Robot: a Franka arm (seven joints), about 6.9 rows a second.
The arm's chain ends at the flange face. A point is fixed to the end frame.
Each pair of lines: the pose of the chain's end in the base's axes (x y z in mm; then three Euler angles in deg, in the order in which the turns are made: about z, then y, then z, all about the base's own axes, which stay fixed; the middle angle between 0 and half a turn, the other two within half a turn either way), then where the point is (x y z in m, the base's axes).
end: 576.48, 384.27, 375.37, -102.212, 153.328, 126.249
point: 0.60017 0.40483 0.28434
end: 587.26, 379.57, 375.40, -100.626, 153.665, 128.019
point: 0.61025 0.39917 0.28398
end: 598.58, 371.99, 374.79, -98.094, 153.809, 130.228
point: 0.62035 0.39025 0.28279
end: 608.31, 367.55, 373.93, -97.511, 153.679, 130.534
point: 0.62969 0.38562 0.28181
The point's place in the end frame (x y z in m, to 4 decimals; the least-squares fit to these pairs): 0.0224 0.0443 0.0825
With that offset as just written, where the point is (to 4 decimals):
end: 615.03, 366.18, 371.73, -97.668, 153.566, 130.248
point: 0.6364 0.3844 0.2796
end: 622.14, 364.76, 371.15, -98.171, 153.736, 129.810
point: 0.6440 0.3830 0.2792
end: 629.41, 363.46, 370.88, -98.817, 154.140, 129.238
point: 0.6520 0.3815 0.2790
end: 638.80, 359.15, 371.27, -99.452, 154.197, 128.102
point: 0.6620 0.3772 0.2796
